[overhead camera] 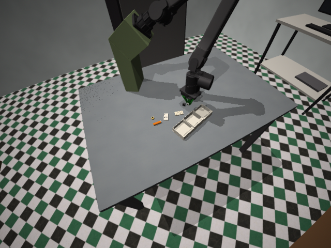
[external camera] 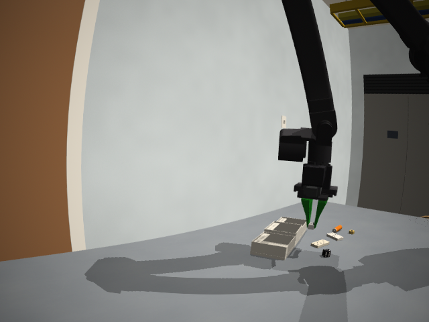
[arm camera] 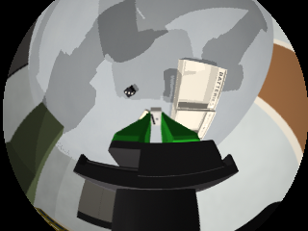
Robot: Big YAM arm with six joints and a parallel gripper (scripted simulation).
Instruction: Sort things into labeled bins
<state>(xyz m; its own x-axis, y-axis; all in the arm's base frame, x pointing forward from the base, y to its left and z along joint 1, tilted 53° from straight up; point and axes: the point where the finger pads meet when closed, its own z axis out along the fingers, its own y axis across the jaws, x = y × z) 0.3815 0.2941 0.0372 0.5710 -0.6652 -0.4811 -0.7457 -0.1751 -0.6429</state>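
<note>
The brass nut lies 20 mm ahead of my hand, 220 mm to the right of it and 70 mm below it. Also, from my hand: three joined white bins: 90 mm ahead, 10 mm to the left, 50 mm below; orange battery: 70 mm ahead, 200 mm to the right, 60 mm below; black die: 50 mm behind, 20 mm to the right, 60 mm below.
</note>
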